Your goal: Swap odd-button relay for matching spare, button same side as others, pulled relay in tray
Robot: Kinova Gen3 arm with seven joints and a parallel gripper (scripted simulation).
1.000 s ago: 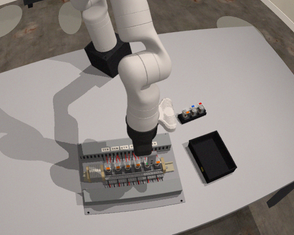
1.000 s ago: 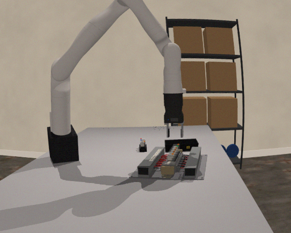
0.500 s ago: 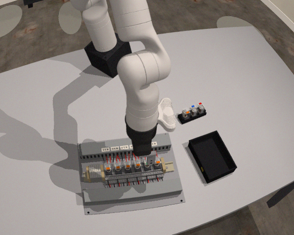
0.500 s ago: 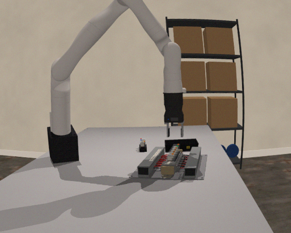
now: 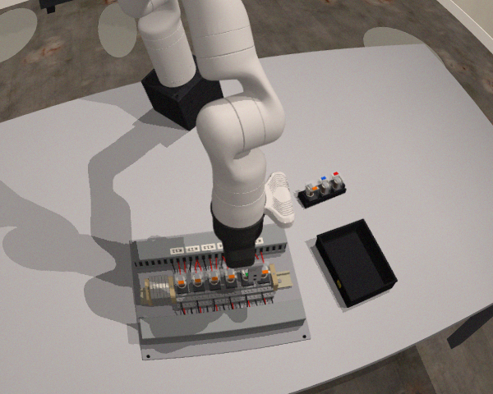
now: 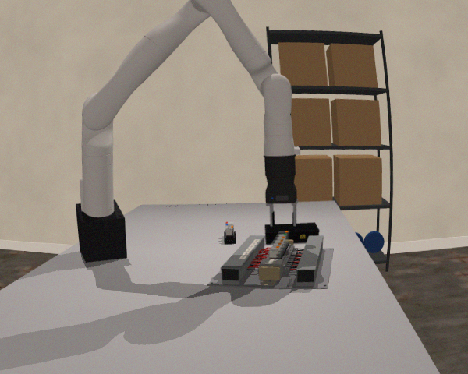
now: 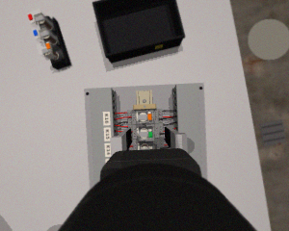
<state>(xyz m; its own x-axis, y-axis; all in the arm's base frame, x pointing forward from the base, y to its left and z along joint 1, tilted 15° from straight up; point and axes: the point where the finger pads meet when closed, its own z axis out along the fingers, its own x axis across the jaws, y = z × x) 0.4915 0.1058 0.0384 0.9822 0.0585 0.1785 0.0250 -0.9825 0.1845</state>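
Right now my hand is 10 mm to the left of the green-button relay and 60 mm above it. Round my hand: spare holder: 200 mm behind, 190 mm to the left, 100 mm below; blue-button relay: 200 mm behind, 200 mm to the left, 80 mm below; black tray: 10 mm behind, 220 mm to the left, 90 mm below.
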